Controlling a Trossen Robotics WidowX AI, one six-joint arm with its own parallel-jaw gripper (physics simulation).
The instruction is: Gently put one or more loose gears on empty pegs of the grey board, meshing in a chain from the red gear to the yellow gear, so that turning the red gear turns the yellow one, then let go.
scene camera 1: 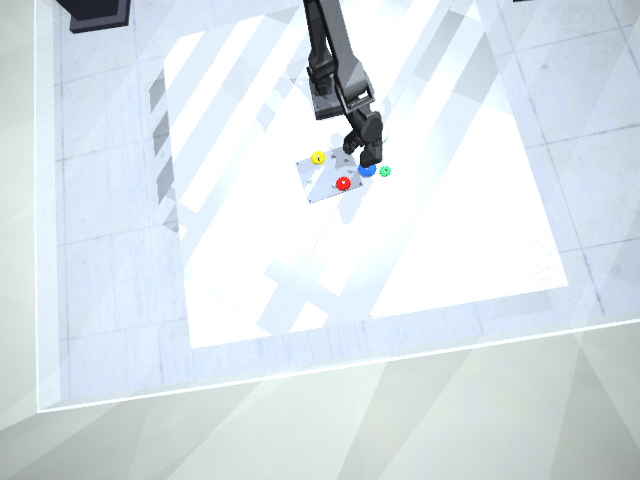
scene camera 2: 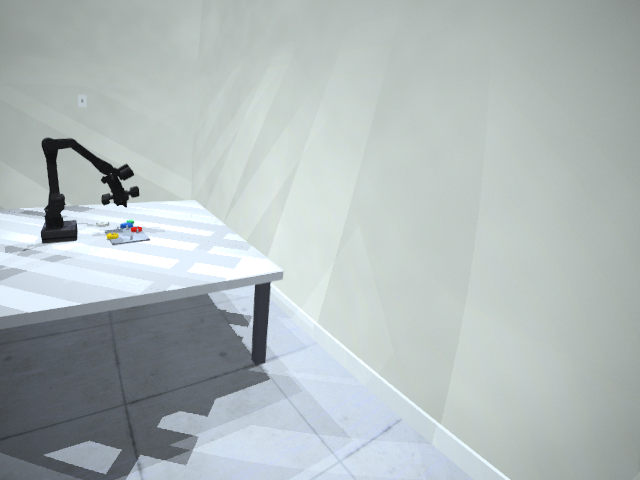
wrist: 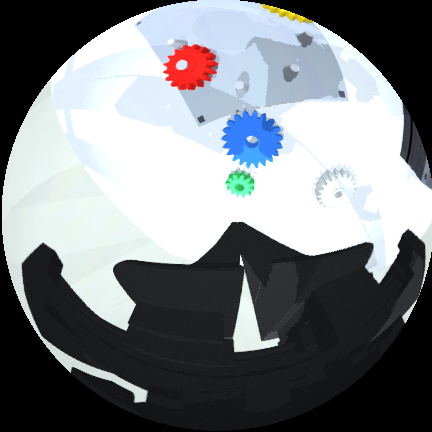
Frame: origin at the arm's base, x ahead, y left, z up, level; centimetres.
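Where they show: gripper, fingertip midpoint: (scene camera 2: 126, 207) (wrist: 236, 227); arm's base, origin of the base link: (scene camera 1: 323, 87) (scene camera 2: 54, 227).
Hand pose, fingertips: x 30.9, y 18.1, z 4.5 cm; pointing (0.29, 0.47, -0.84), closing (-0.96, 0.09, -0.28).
Things, the pixels of their centre, and the offset from my fingertips. Level surfaces: height alone.
- grey board, body centre: (scene camera 1: 328, 171) (scene camera 2: 125, 233) dx +0.1, dy -17.8, dz -8.6 cm
- red gear, body centre: (wrist: 188, 66) (scene camera 1: 343, 183) (scene camera 2: 136, 229) dx +5.1, dy -12.4, dz -8.5 cm
- yellow gear, body centre: (scene camera 1: 317, 157) (scene camera 2: 112, 235) dx -5.5, dy -21.3, dz -8.4 cm
- blue gear, body centre: (wrist: 251, 139) (scene camera 1: 367, 168) (scene camera 2: 126, 225) dx -0.2, dy -3.5, dz -9.3 cm
- small green gear, body centre: (wrist: 239, 183) (scene camera 1: 385, 171) (scene camera 2: 130, 222) dx +1.3, dy +3.0, dz -9.3 cm
- white gear, body centre: (wrist: 336, 190) (scene camera 2: 102, 223) dx -12.8, dy +1.7, dz -9.3 cm
- white table, its level: dz -10.1 cm
The grey board (scene camera 1: 321, 178) (wrist: 320, 85) lies on the table. The red gear (scene camera 1: 345, 186) (scene camera 2: 135, 229) (wrist: 199, 70) sits on a peg near one edge; the yellow gear (scene camera 1: 314, 159) (scene camera 2: 112, 236) (wrist: 289, 12) is across the board. Several empty pegs stand up between and around them. The blue gear (scene camera 1: 367, 171) (scene camera 2: 125, 225) (wrist: 239, 142) lies flat off the board, close beside its edge. The small green gear (scene camera 1: 382, 172) (scene camera 2: 130, 222) (wrist: 233, 181) and a white gear (scene camera 2: 102, 224) (wrist: 327, 186) lie loose on the table. My gripper (scene camera 2: 124, 205) (wrist: 236, 227) is shut and empty, high above the gears.
The arm's black base (scene camera 2: 59, 231) stands on the white table (scene camera 2: 217, 273), behind the board. In the first scene view the arm reaches over the table from the top and partly hides the area around the blue gear. Bright stripes and shadows cross the table and board.
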